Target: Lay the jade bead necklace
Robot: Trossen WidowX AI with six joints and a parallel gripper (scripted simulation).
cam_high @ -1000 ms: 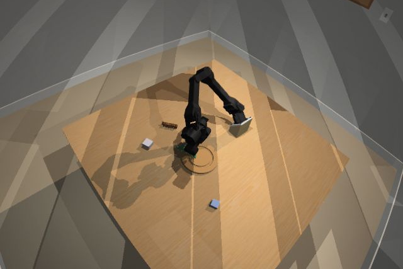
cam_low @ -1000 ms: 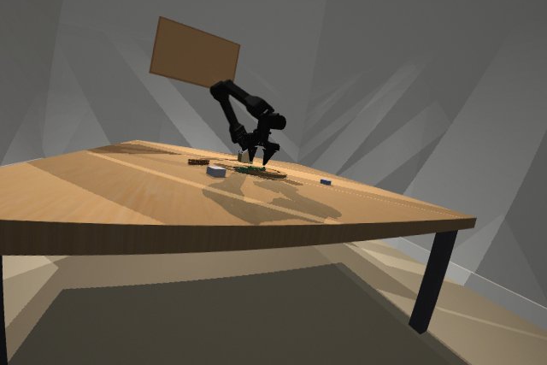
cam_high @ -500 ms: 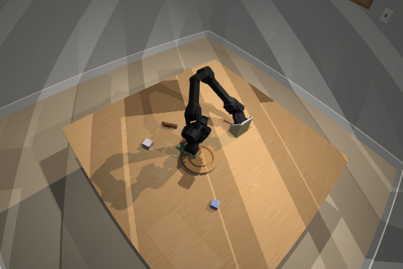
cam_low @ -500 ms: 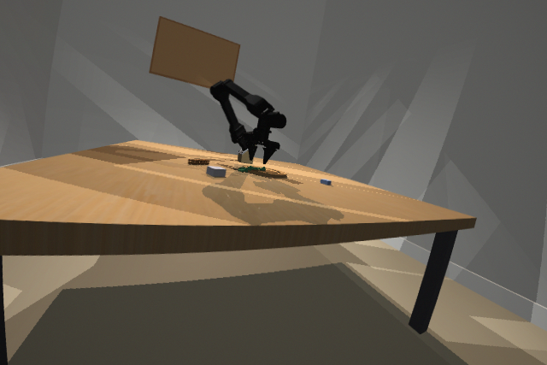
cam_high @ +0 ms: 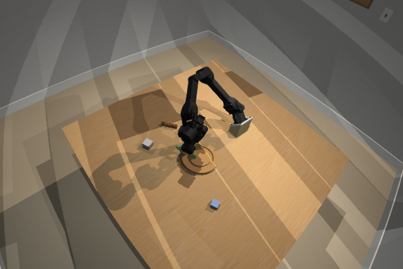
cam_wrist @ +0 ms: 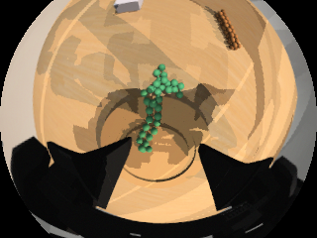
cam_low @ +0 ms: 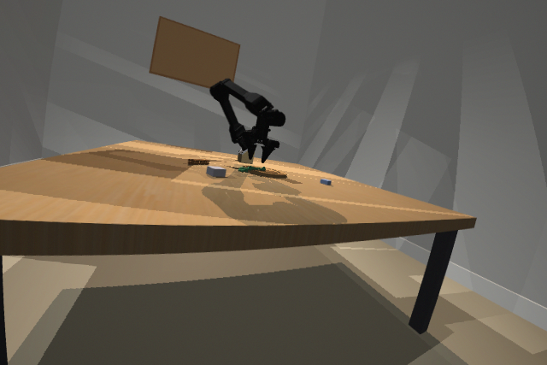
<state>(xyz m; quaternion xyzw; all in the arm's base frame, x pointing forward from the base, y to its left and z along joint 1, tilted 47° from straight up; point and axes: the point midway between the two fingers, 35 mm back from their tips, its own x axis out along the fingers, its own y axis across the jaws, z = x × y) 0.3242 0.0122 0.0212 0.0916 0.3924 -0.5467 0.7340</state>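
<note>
Now: the round wooden bead board 50 mm to the left of my gripper tip, 40 mm below it and 10 mm behind it. The rest, counted from my gripper tip: blue block 310 mm to the left, 80 mm ahead, 40 mm below; pale grey block 190 mm ahead, 170 mm to the right, 30 mm below.
</note>
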